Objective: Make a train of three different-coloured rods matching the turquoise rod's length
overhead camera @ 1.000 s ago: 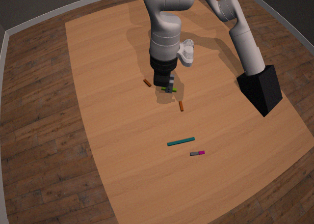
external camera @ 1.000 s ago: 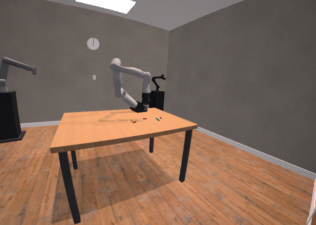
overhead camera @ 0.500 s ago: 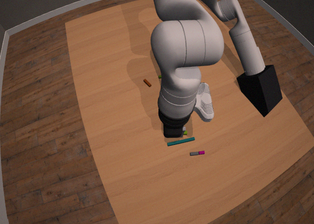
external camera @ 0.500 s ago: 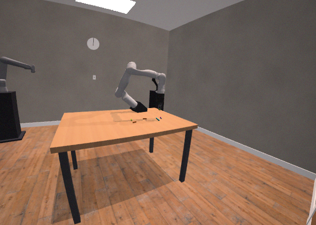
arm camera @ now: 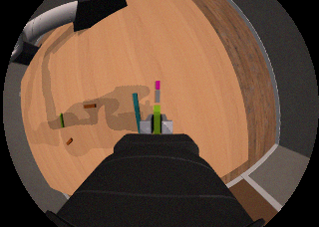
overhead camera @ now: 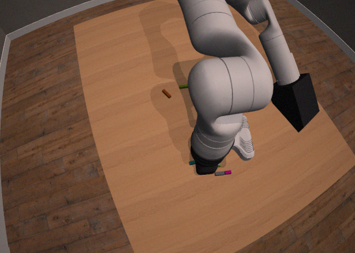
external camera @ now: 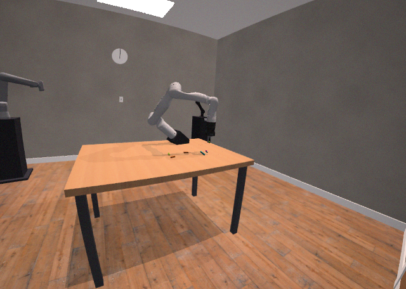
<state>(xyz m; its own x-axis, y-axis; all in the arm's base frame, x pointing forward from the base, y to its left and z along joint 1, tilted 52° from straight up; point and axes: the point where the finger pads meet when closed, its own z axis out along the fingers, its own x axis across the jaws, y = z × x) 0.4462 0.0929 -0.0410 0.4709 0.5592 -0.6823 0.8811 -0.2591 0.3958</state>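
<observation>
Right now my hand is 40 mm past the grey rod, 20 mm to the right of it and 110 mm above it. Round my hand: turquoise rod (20 mm behind, 40 mm to the right, 110 mm below); magenta rod (60 mm behind, 30 mm to the left, 110 mm below).
</observation>
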